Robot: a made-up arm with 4 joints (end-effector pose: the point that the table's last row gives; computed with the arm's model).
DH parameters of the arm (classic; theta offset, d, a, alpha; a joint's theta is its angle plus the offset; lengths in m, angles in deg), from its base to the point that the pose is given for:
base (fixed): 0 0.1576 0 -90
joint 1: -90 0.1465 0.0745 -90
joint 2: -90 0.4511 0.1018 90
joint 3: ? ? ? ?
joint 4: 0 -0.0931 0.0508 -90
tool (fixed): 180 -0.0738 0 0
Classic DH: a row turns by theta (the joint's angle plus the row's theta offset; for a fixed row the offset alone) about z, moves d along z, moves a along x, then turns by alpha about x.
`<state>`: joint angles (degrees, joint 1 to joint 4).
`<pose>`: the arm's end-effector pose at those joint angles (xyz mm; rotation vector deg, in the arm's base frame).
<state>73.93 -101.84 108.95 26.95</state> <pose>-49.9 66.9 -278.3 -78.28 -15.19 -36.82</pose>
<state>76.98 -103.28 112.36 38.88</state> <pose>-80.8 75.4 -289.0 -73.13 -6.70 -43.42</pose>
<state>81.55 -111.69 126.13 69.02</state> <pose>-118.4 80.7 -322.0 -52.93 7.26 -56.58</pose>
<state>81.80 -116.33 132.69 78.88</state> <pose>-113.8 75.2 -336.3 -43.35 9.58 -58.24</pose>
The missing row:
joint 3: -90 -0.0147 0.0505 -90
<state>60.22 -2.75 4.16 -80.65</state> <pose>250.9 152.1 -227.0 -4.87 -20.52 1.20</pose>
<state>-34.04 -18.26 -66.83 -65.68</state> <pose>445.4 185.3 454.1 2.76 -76.26 74.34</pose>
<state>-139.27 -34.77 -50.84 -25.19</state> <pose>-377.3 98.4 458.4 -76.78 -130.95 -0.56</pose>
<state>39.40 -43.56 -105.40 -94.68</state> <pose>379.1 236.6 -221.6 77.57 0.05 64.83</pose>
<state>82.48 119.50 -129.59 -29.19</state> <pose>283.5 154.3 -370.2 79.43 -81.96 -6.59</pose>
